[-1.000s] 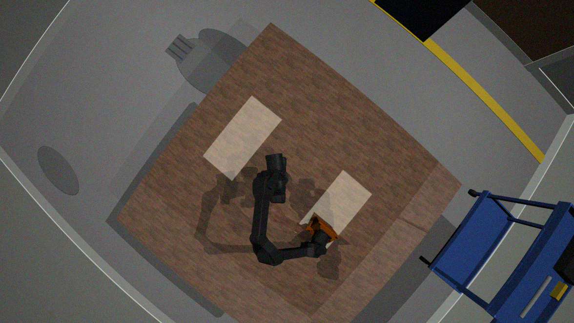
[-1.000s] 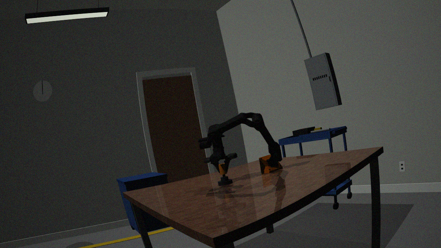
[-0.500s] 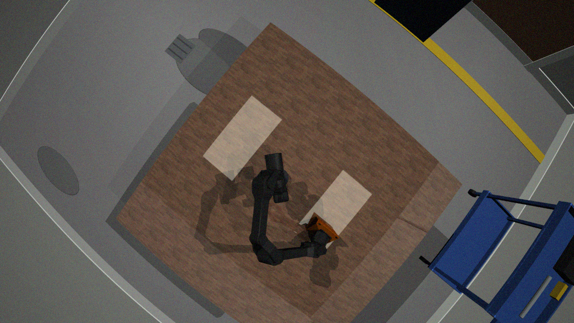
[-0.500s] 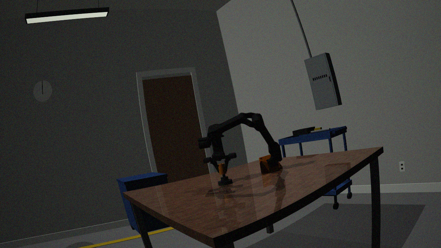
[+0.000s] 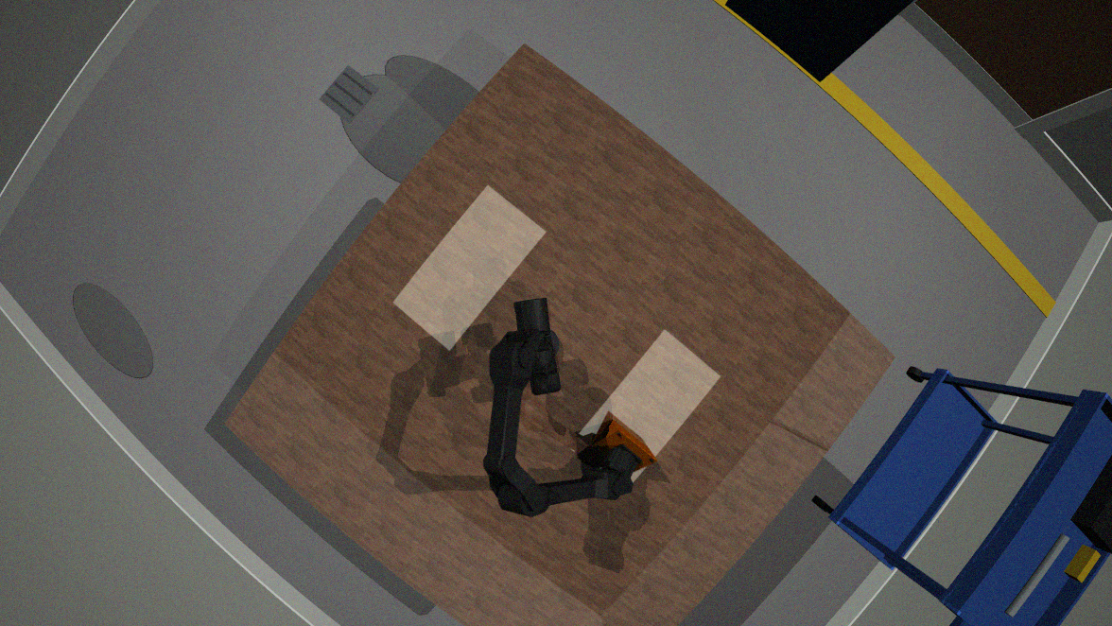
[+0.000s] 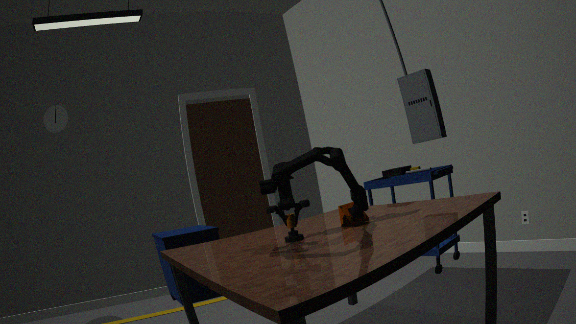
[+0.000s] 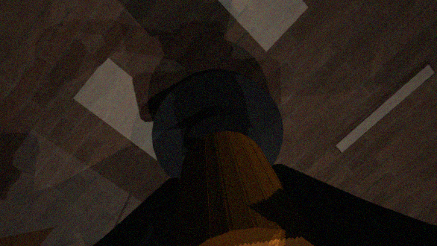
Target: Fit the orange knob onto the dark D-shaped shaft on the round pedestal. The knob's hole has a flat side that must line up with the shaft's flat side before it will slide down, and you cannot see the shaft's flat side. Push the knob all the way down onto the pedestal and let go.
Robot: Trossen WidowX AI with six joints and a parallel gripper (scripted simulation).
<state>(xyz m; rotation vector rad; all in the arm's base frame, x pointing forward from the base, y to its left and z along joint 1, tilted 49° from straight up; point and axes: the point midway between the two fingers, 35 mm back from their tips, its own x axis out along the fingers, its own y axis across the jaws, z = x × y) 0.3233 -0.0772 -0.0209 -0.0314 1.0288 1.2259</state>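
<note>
Right now my gripper tip is 20 mm below the orange knob. The rest, counted from my gripper tip: round dark pedestal 40 mm below.
</note>
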